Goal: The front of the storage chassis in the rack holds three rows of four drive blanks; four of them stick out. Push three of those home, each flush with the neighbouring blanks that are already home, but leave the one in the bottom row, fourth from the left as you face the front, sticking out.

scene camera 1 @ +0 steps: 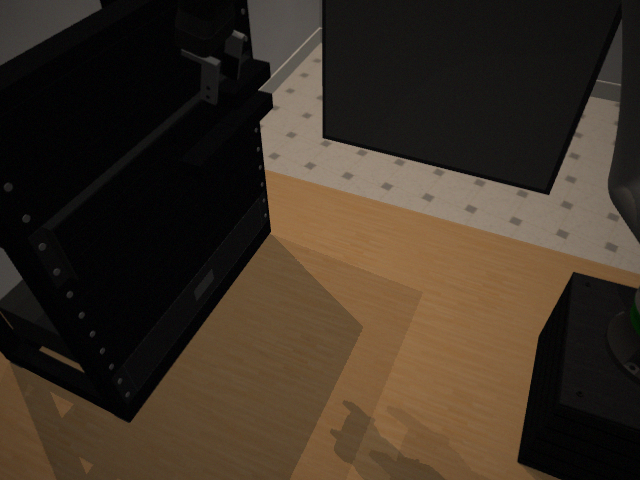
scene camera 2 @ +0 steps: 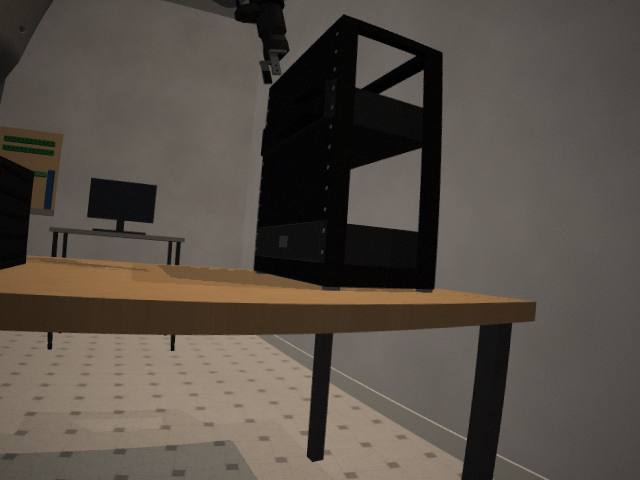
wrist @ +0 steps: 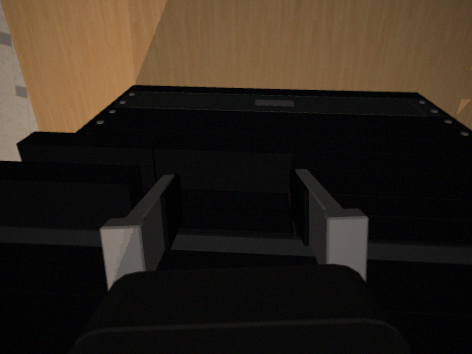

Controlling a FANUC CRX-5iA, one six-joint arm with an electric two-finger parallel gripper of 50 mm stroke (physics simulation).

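Places are measured from the arm's base along level axes (x ahead, y left, z up), in metres.
Pixels of known places: gripper, fingertip midpoint: (scene camera 1: 220, 88) (scene camera 2: 272, 79) (wrist: 235, 194).
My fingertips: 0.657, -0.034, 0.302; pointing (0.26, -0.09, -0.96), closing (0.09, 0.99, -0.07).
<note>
For each thing: its middle in the pictures, then the offset to it from my fingertips, as dx, dy, dz.
- bottom-row fourth blank at the middle of its body: (wrist: 102, 201) (scene camera 1: 226, 108) (scene camera 2: 322, 119) +0.070, -0.139, -0.127
- lower panel at the middle of its body: (wrist: 274, 106) (scene camera 1: 201, 283) (scene camera 2: 285, 241) +0.091, +0.025, -0.409
The dark storage chassis (scene camera 1: 54, 258) (scene camera 2: 387, 112) (wrist: 415, 251) sits in the upper part of the rack. At the right end of its front, the bottom-row fourth blank (wrist: 85, 158) and the blank beside it (wrist: 222, 170) stick out side by side. Above them another blank (scene camera 1: 254, 73) (wrist: 65, 200) sticks out in the fourth column; I cannot tell whether its row is middle or top. Other blanks are too dark to tell apart. My gripper (scene camera 1: 223, 88) (scene camera 2: 271, 78) (wrist: 235, 194) is open and empty, pointing down at the chassis front, above the blank beside the fourth one. Contact is not visible.
The black rack (scene camera 1: 108, 395) (scene camera 2: 433, 170) stands on the wooden table (scene camera 1: 403, 248) (scene camera 2: 206, 317) (wrist: 280, 45). A lower panel (scene camera 1: 170, 330) (scene camera 2: 305, 242) (wrist: 200, 104) is near its foot. The arm's black pedestal (scene camera 1: 599, 356) and a large dark panel (scene camera 1: 444, 87) show in scene camera 1.
</note>
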